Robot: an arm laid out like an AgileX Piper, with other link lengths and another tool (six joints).
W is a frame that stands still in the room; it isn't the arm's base.
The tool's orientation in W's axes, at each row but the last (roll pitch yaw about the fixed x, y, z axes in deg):
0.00, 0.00, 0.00
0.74, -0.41, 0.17
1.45, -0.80, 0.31
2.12, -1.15, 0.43
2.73, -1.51, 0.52
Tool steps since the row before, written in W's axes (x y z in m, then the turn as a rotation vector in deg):
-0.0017, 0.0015, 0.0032, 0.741, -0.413, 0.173
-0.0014, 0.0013, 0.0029, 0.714, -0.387, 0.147
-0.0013, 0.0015, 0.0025, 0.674, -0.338, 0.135
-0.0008, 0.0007, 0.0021, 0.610, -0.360, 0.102
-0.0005, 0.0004, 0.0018, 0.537, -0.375, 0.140
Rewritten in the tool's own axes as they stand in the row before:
-0.0017, 0.0015, 0.0032, 0.741, -0.413, 0.173
-0.0014, 0.0013, 0.0029, 0.714, -0.387, 0.147
-0.0013, 0.0016, 0.0025, 0.674, -0.338, 0.134
-0.0008, 0.0008, 0.0021, 0.609, -0.361, 0.103
-0.0004, 0.0005, 0.0018, 0.537, -0.373, 0.144

